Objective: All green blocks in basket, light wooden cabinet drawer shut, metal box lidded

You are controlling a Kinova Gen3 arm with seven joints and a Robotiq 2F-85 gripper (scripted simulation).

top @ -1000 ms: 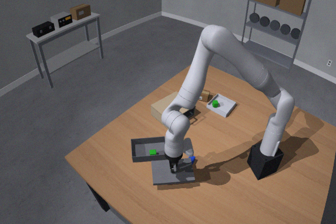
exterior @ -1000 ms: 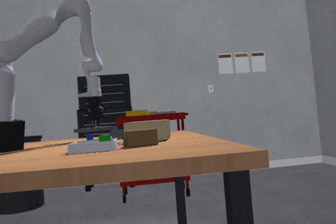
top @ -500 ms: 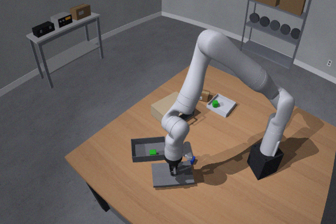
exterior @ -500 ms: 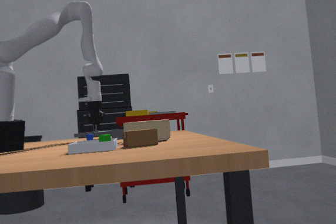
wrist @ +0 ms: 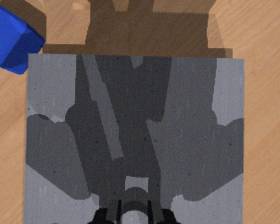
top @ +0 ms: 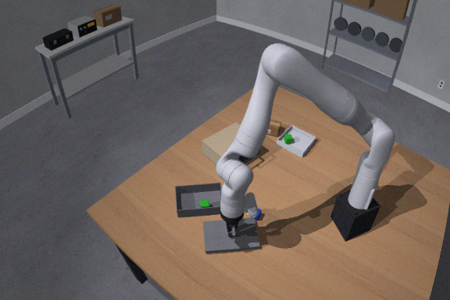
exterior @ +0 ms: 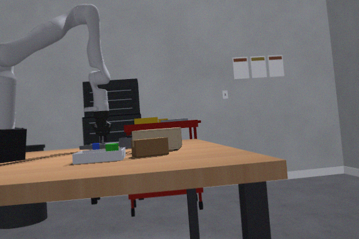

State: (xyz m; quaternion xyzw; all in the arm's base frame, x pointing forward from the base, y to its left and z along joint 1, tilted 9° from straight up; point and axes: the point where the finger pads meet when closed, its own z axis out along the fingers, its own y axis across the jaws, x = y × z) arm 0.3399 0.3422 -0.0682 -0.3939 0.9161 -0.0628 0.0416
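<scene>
Right now my hand is 190 mm short of the metal box, 40 mm to the left of it and 20 mm above it. Also, from my hand: grey lid (30 mm below); then drawer (340 mm to the right, 250 mm ahead, 10 mm below); then light wooden cabinet (340 mm to the right, 270 mm ahead, 10 mm below).
</scene>
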